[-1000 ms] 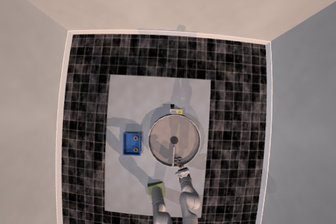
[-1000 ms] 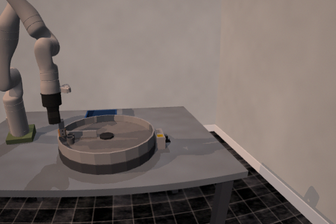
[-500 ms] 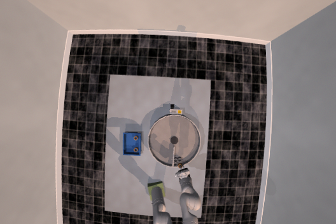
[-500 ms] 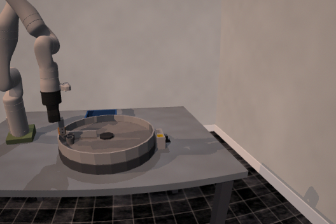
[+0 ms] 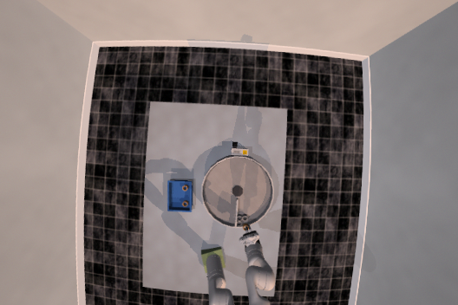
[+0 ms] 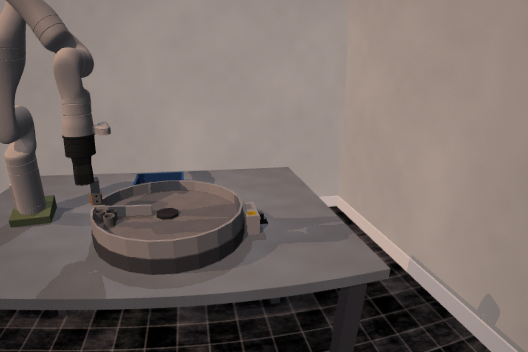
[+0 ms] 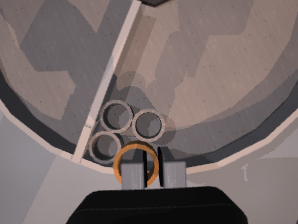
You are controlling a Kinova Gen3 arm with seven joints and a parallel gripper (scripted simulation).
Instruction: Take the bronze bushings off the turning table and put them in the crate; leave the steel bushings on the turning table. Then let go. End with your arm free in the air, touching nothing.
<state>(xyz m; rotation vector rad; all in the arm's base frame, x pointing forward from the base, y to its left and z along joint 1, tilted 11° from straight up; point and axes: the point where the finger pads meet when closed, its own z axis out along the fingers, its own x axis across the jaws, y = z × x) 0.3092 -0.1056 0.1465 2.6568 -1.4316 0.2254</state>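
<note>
My hand is 40 mm short of the blue crate, 430 mm to the right of it and 110 mm above it. Also, from my hand: round turning table (160 mm ahead, 100 mm to the left, 90 mm below).
</note>
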